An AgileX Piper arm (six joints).
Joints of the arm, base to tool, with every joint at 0 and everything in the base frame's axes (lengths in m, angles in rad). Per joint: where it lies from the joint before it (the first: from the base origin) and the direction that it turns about. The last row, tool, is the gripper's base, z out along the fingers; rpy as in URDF.
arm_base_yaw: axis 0 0 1 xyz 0 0 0.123
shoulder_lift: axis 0 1 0 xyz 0 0 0
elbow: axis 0 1 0 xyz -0.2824 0 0.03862
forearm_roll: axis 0.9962 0 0.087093 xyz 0.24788 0 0.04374
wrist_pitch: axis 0 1 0 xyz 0 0 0
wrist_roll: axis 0.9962 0 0.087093 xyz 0.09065 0 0.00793
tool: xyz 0 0 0 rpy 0 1.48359 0
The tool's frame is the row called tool.
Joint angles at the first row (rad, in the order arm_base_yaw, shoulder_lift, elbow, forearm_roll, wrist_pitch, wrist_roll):
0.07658, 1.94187, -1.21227, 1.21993, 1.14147, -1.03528
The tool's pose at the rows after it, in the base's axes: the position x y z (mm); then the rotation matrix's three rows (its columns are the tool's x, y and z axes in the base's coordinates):
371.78 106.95 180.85; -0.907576 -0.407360 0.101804; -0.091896 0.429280 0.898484; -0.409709 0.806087 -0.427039
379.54 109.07 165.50; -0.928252 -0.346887 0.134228; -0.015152 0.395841 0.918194; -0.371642 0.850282 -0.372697
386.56 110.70 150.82; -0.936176 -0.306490 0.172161; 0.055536 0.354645 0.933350; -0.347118 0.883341 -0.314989
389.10 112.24 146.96; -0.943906 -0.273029 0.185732; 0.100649 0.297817 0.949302; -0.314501 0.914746 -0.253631
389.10 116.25 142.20; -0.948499 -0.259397 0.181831; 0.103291 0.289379 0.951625; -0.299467 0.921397 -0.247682
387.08 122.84 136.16; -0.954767 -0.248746 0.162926; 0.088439 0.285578 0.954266; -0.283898 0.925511 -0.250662
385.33 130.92 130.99; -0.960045 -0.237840 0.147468; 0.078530 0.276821 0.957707; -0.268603 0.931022 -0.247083
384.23 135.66 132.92; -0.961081 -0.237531 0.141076; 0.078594 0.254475 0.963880; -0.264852 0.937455 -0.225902
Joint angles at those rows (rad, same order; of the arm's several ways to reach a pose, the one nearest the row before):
0.06938, 2.01242, -1.23795, 1.32177, 1.16192, -1.06465
0.06936, 2.06794, -1.23804, 1.41657, 1.16194, -1.08109
0.06937, 2.12179, -1.23803, 1.51516, 1.16961, -1.11876
0.06936, 2.14713, -1.23801, 1.58281, 1.20605, -1.12124
0.07944, 2.16135, -1.23804, 1.59701, 1.20690, -1.12122
0.09643, 2.17591, -1.23627, 1.59893, 1.20690, -1.12123
0.11716, 2.19059, -1.23626, 1.61056, 1.20725, -1.12123
0.12840, 2.19058, -1.23625, 1.62897, 1.22108, -1.12123

